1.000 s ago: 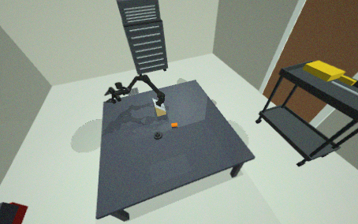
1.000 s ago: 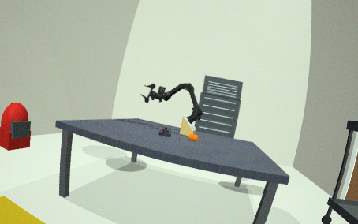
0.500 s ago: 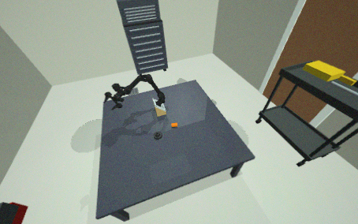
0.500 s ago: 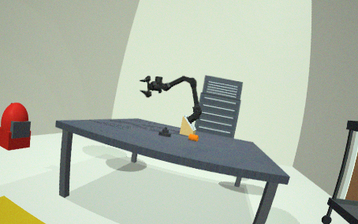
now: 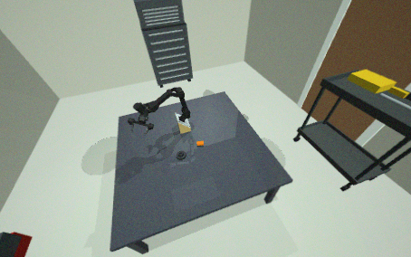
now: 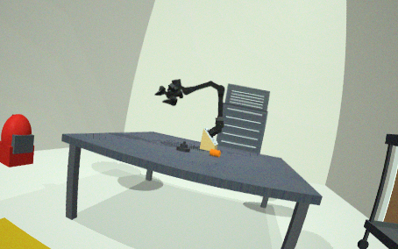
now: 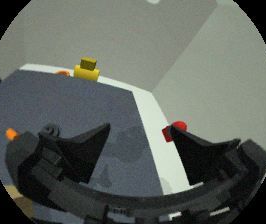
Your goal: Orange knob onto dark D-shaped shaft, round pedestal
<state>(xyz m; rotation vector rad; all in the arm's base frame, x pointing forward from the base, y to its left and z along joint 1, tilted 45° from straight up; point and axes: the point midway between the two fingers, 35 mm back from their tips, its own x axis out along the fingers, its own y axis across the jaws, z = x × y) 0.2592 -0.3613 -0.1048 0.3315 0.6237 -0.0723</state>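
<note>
Right now my gripper tip is 46 cm to the right of the orange knob, 28 cm above it and 1 cm past it. The rest, counted from my gripper tip: dark shaft fixture (27 cm to the left, 27 cm below, 7 cm ahead).
</note>
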